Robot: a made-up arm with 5 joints.
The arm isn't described. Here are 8 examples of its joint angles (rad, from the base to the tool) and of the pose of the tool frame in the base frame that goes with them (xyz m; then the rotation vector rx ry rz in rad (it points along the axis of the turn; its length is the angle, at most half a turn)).
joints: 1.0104 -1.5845 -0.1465 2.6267 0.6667
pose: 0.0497 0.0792 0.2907 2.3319 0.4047 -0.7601
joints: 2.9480 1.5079 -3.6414 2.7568 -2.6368
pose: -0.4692 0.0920 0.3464 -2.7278 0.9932 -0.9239
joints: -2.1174 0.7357 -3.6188 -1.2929 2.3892
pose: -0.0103 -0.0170 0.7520 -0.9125 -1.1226 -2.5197
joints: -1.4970 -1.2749 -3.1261 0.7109 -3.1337
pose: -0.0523 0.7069 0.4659 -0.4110 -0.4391 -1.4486
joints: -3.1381 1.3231 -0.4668 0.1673 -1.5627
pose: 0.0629 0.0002 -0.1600 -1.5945 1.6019 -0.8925
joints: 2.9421 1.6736 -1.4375 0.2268 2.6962
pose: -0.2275 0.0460 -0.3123 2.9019 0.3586 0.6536
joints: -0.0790 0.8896 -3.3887 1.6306 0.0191
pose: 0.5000 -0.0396 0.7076 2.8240 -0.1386 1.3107
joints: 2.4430 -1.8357 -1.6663 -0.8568 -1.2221
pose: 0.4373 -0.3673 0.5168 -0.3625 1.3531 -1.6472
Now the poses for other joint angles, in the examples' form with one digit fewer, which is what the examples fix.
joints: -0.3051 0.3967 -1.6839 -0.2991 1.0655
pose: 0.584 -0.184 0.536 -1.468 1.200 -1.788
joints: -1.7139 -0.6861 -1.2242 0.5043 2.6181
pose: -0.050 -0.350 0.739 1.145 1.692 -1.557
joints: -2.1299 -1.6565 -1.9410 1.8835 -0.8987
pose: 0.174 0.279 0.703 1.166 -0.825 0.093
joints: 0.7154 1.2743 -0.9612 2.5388 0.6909
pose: 0.033 0.029 0.029 0.329 0.004 -1.722
